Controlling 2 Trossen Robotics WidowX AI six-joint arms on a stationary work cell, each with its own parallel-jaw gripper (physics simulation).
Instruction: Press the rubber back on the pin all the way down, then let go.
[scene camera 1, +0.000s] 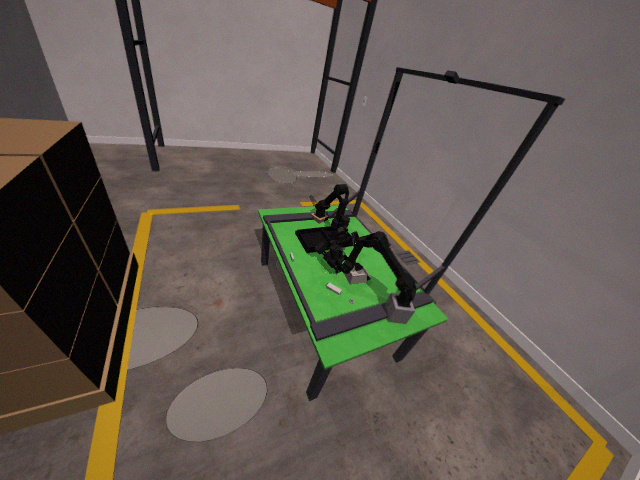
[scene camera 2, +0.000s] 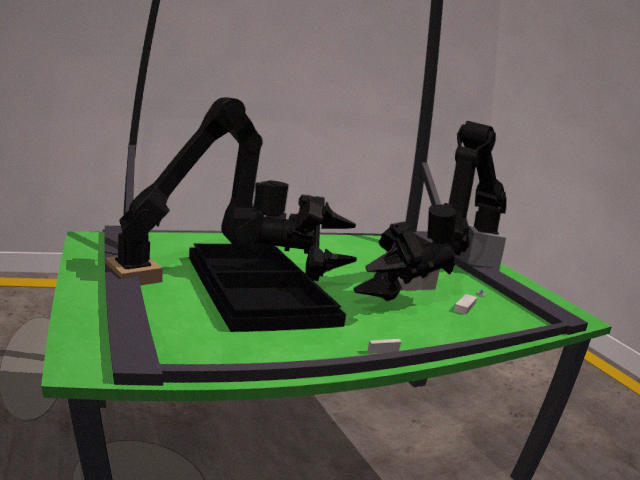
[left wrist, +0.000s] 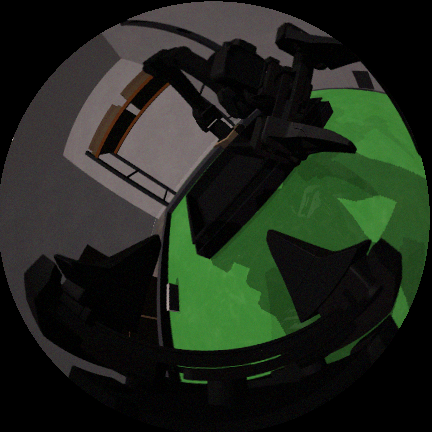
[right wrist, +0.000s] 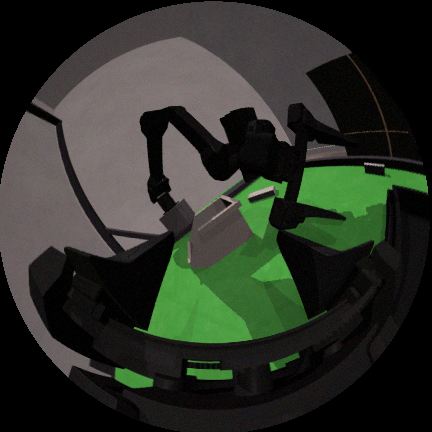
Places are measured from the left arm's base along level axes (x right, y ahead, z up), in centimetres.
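Pixels of known places: left gripper, between the fingertips: (scene camera 2: 359, 280) (left wrist: 213, 237) (right wrist: 354, 180); right gripper, between the fingertips: (scene camera 1: 346, 249) (scene camera 2: 356, 242) (right wrist: 227, 236); left arm's base, origin of its link: (scene camera 1: 402, 301) (scene camera 2: 486, 230) (right wrist: 170, 207); right arm's base, origin of its link: (scene camera 1: 319, 215) (scene camera 2: 132, 262) (left wrist: 225, 134).
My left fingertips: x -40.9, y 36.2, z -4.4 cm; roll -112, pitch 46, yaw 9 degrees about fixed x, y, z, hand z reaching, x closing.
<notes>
For each thing: its top centre in the pictures, then the offset to it from my left fingertips. "*": a spot on its surface instead. Level surfaces: height alone.
- tiny blue-grey item, a spot on its surface: (scene camera 2: 480, 292) (scene camera 1: 351, 299) * dx +17.8, dy -30.8, dz -5.8 cm
- second pale block, centre of its top: (scene camera 2: 385, 341) (left wrist: 167, 296) (right wrist: 373, 164) (scene camera 1: 292, 255) dx -16.6, dy -4.6, dz -4.4 cm
- black divided tray, centre of its top: (scene camera 2: 257, 271) (left wrist: 245, 143) (scene camera 1: 326, 235) dx +4.4, dy +19.6, dz -2.7 cm
- grey-beige hollow holder, a spot on its surface: (right wrist: 222, 237) * dx +19.8, dy -8.9, dz -2.8 cm
- green table, height of its surface: dz -6.4 cm
A tiny blue-grey item (scene camera 1: 351, 301) (scene camera 2: 480, 292) lies on the green table; it is too small to tell whether it is the rubber or the pin. Beside it lies a pale block (scene camera 1: 333, 288) (scene camera 2: 465, 304) (right wrist: 262, 194). A second pale block (scene camera 1: 292, 256) (scene camera 2: 384, 345) (left wrist: 172, 297) (right wrist: 374, 168) lies by the front rail. I cannot tell which thing is the rubber. My left gripper (scene camera 2: 361, 279) (left wrist: 213, 237) (right wrist: 354, 180) is open and empty above the table. My right gripper (scene camera 2: 355, 241) (right wrist: 227, 236) is open and empty, facing it.
A black divided tray (scene camera 2: 289, 322) (left wrist: 240, 215) lies below my right arm. A grey-beige hollow holder (scene camera 1: 357, 275) (scene camera 2: 424, 281) (right wrist: 222, 237) stands behind my left gripper. Dark rails (scene camera 2: 131, 330) edge the green table (scene camera 2: 77, 330).
</notes>
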